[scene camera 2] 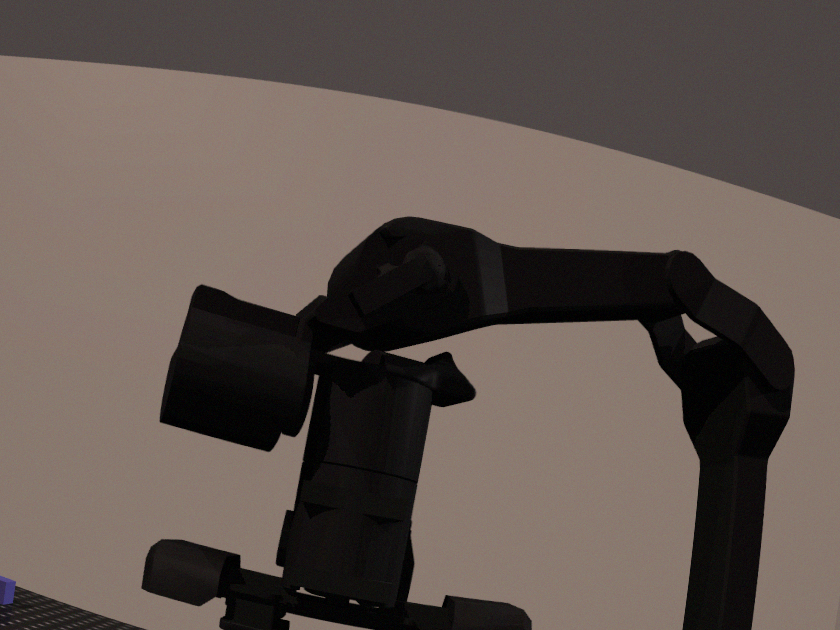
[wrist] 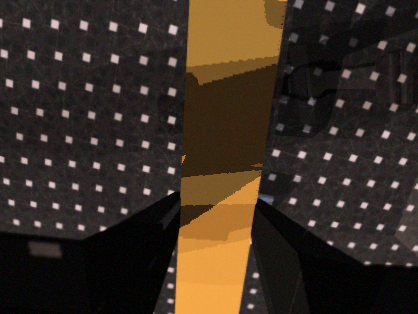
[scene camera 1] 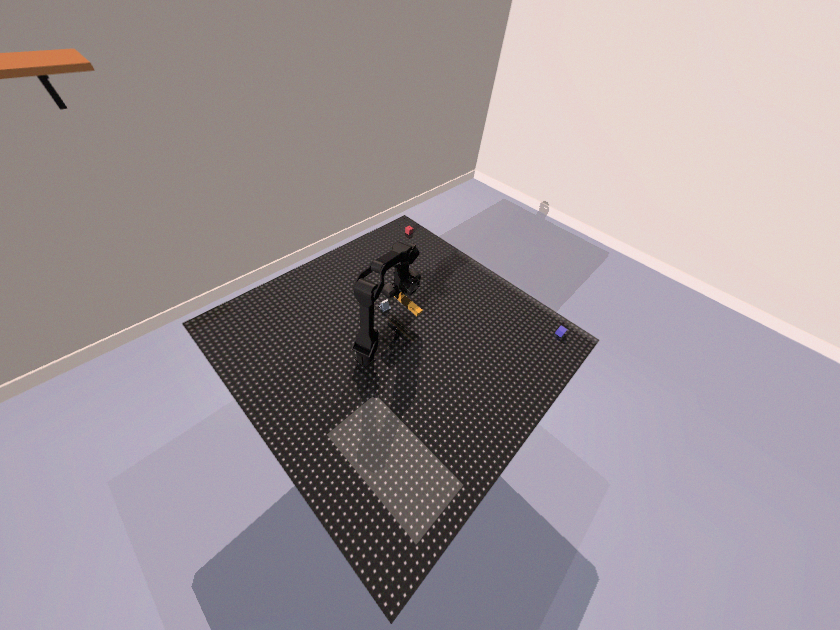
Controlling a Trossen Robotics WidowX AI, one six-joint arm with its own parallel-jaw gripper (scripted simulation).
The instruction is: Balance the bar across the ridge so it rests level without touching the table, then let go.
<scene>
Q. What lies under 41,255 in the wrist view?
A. My gripper.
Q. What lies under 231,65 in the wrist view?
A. An orange bar.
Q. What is my gripper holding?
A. An orange bar.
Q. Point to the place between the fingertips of my gripper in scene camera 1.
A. At 400,296
</scene>
